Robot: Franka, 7 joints.
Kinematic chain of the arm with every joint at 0, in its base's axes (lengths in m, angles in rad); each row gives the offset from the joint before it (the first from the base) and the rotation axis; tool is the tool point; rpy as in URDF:
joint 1: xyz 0 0 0.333 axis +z
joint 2: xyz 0 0 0 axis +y
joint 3: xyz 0 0 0.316 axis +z
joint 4: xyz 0.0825 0 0 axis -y
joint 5: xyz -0.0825 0 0.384 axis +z
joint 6: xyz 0 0 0 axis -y
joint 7: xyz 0.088 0 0 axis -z
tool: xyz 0 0 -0.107 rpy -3.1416 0 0
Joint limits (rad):
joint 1: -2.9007..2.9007
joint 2: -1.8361..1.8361
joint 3: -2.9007..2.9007
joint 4: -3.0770..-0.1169
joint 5: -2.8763..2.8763
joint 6: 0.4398..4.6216
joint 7: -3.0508..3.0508
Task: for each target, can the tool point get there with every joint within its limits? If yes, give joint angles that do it. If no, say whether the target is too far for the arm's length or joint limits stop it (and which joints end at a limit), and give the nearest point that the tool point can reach.
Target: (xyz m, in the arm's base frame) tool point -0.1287 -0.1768 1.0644
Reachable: yes | joints 1.7694 -0.4768 0.5116 -0.9227 -0.2962 4.0416 -0.6608
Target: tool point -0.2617 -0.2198 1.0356
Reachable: yes | joints 0.1192 -1.1548 -0.3535 -1.2822 1.8276 2.4015 -0.3156
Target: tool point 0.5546 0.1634 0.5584
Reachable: yes | joints 0.4912 -0.0613 -0.1503 -1.9419 -1.0839 2.2098 -2.3314
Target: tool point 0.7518 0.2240 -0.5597
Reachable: no: too far | nearest point 0.5596 0.1667 -0.2675 | short by 0.354 m
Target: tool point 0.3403 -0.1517 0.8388
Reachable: yes | joints -1.1780 -0.2383 0.6288 -1.1433 -0.1267 0.9234 -1.5603
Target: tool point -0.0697 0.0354 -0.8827
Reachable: no: too far | nearest point -0.1620 0.0823 -0.3510 | short by 0.542 m
